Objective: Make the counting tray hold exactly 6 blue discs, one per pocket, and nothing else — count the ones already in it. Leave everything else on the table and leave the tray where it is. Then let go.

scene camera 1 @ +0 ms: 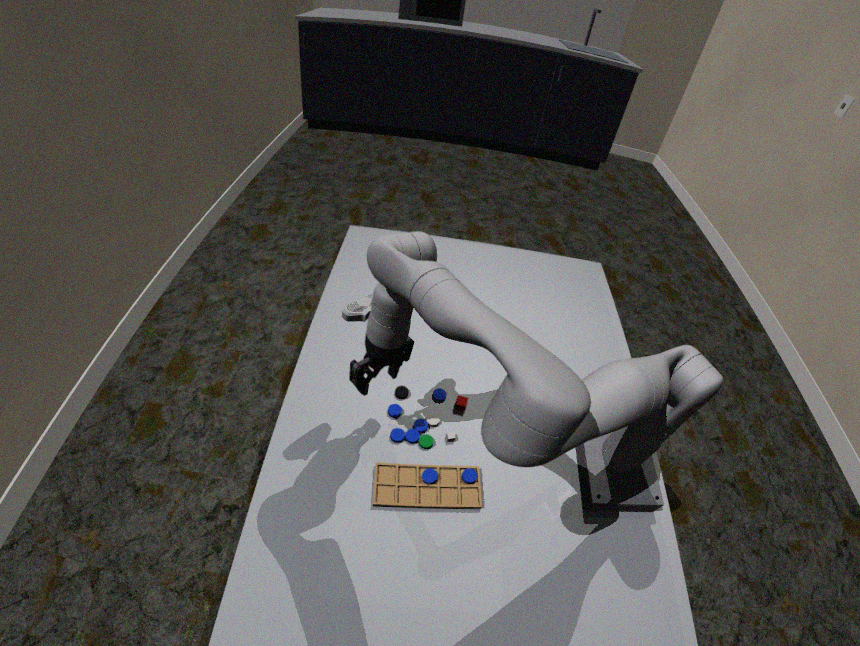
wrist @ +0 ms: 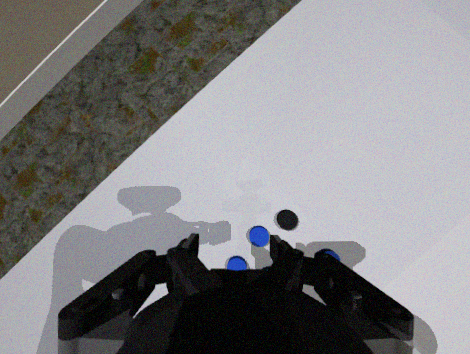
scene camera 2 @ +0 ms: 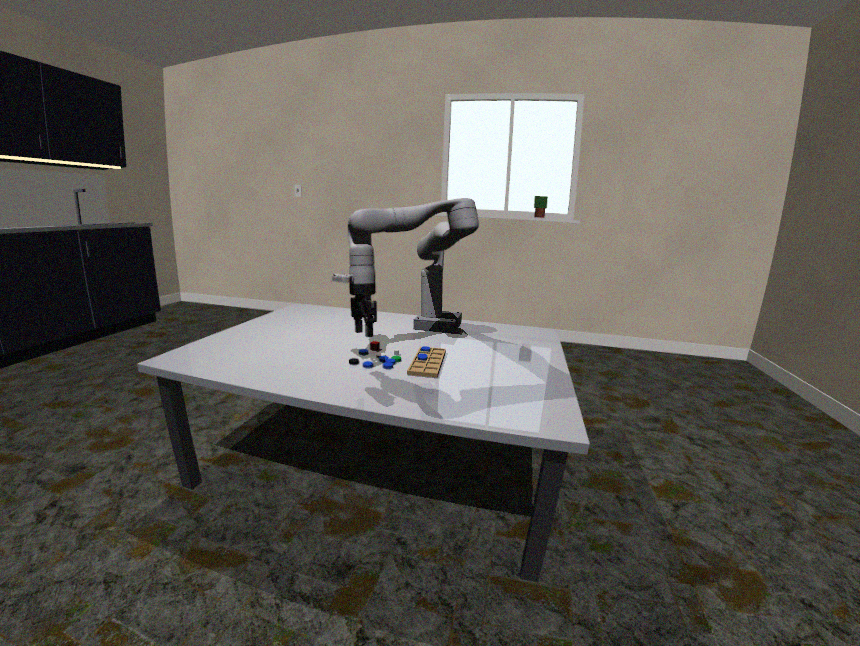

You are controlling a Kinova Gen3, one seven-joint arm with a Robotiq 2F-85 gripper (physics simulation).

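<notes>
The wooden counting tray (scene camera 1: 386,495) (scene camera 2: 417,370) has two rows of pockets. Two blue discs sit in its far row in scene camera 1: one disc (scene camera 1: 429,476) (scene camera 2: 422,356) in the middle pocket, another (scene camera 1: 469,475) (scene camera 2: 425,348) in the right end pocket. Loose on the table are a blue disc (scene camera 1: 394,410) (scene camera 2: 367,364) (wrist: 259,236), one (scene camera 1: 396,435) (wrist: 237,263), one (scene camera 1: 412,435), one (scene camera 1: 420,424) and one (scene camera 1: 438,394) (scene camera 2: 362,351) (wrist: 330,255). My gripper (scene camera 1: 378,383) (scene camera 2: 364,333) (wrist: 234,243) is open and empty, above the table by the loose discs.
A green disc (scene camera 1: 425,441) (scene camera 2: 396,358) lies against the blue cluster. A black disc (scene camera 1: 401,392) (scene camera 2: 353,361) (wrist: 287,220) lies near the single blue disc. A red block (scene camera 1: 460,404) (scene camera 2: 374,345), a white oval piece (scene camera 1: 433,422) and a small white block (scene camera 1: 451,437) are nearby.
</notes>
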